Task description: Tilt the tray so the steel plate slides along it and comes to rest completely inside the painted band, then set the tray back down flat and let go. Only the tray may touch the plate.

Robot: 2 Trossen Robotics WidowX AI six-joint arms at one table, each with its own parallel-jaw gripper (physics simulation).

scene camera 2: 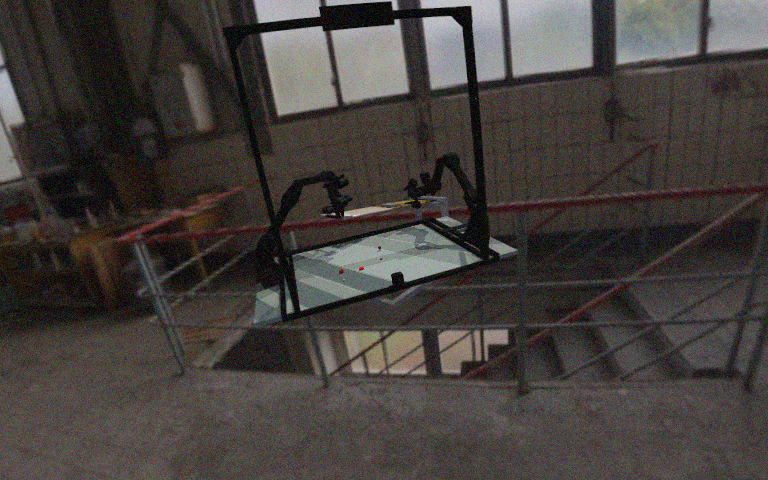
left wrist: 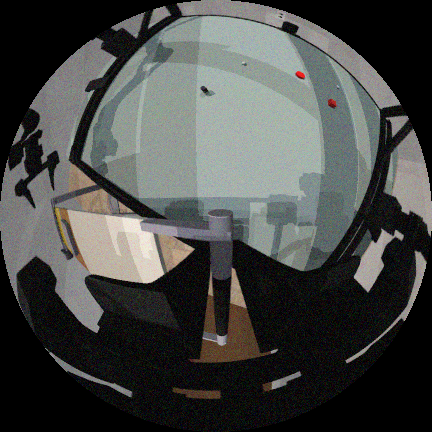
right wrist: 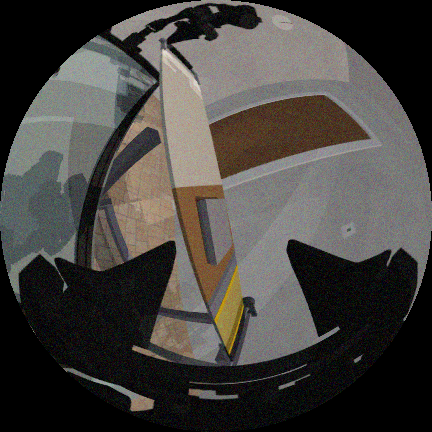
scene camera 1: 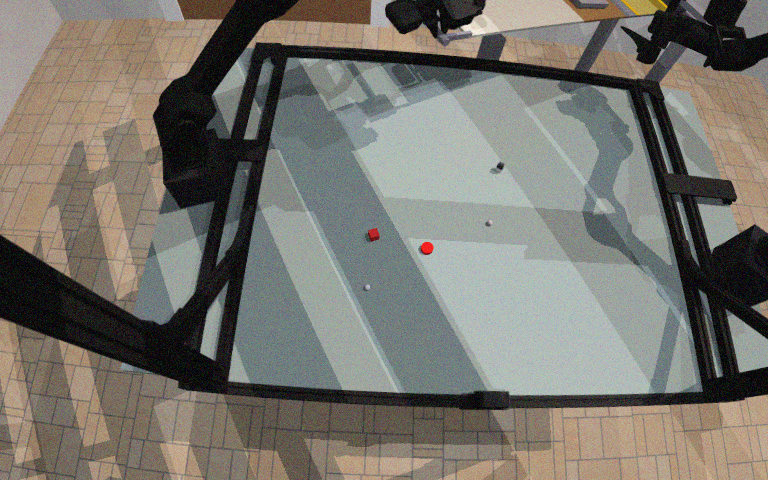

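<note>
The tray (scene camera 1: 525,14) (scene camera 2: 373,210) (left wrist: 104,245) (right wrist: 181,132) is a cream board held beyond the table's back edge, tilted. It carries an orange painted band (right wrist: 189,229) (scene camera 1: 603,14) and a yellow end strip (right wrist: 229,310) (left wrist: 58,225). The grey steel plate (right wrist: 219,225) (scene camera 1: 589,4) lies on the band in the right wrist view. My left gripper (scene camera 1: 439,24) (scene camera 2: 336,207) (left wrist: 220,245) is shut on the tray's grey handle rod (left wrist: 220,257) (scene camera 1: 454,35). My right gripper (scene camera 2: 415,190) (right wrist: 233,246) is open and empty near the tray's yellow end.
The pale glass table (scene camera 1: 454,310) has a black frame (scene camera 1: 334,395) (scene camera 2: 473,119). On it lie a red cube (scene camera 1: 374,234), a red disc (scene camera 1: 427,248), two white beads (scene camera 1: 367,287) (scene camera 1: 489,222) and a small black piece (scene camera 1: 499,166). Grey stand legs (scene camera 1: 596,43) are behind.
</note>
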